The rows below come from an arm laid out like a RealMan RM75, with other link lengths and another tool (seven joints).
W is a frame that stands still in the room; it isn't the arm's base.
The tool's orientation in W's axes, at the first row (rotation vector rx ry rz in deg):
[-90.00, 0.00, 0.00]
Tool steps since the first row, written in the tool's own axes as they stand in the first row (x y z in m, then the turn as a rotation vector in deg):
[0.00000, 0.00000, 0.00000, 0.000, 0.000, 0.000]
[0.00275, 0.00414, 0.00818, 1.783, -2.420, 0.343]
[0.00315, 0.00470, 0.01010, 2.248, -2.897, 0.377]
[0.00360, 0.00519, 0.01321, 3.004, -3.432, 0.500]
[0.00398, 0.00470, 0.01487, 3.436, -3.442, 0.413]
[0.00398, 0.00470, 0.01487, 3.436, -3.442, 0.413]
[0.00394, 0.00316, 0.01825, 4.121, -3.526, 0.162]
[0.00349, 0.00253, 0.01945, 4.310, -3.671, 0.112]
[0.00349, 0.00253, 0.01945, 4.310, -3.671, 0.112]
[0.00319, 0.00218, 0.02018, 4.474, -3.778, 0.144]
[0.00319, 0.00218, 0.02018, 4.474, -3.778, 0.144]
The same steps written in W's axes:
[0.00000, 0.00000, 0.00000, 0.000, 0.000, 0.000]
[0.00275, 0.00818, -0.00414, 1.783, 0.343, 2.420]
[0.00315, 0.01010, -0.00470, 2.248, 0.377, 2.897]
[0.00360, 0.01321, -0.00519, 3.004, 0.500, 3.432]
[0.00398, 0.01487, -0.00470, 3.436, 0.413, 3.442]
[0.00398, 0.01487, -0.00470, 3.436, 0.413, 3.442]
[0.00394, 0.01825, -0.00316, 4.121, 0.162, 3.526]
[0.00349, 0.01945, -0.00253, 4.310, 0.112, 3.671]
[0.00349, 0.01945, -0.00253, 4.310, 0.112, 3.671]
[0.00319, 0.02018, -0.00218, 4.474, 0.144, 3.778]
[0.00319, 0.02018, -0.00218, 4.474, 0.144, 3.778]

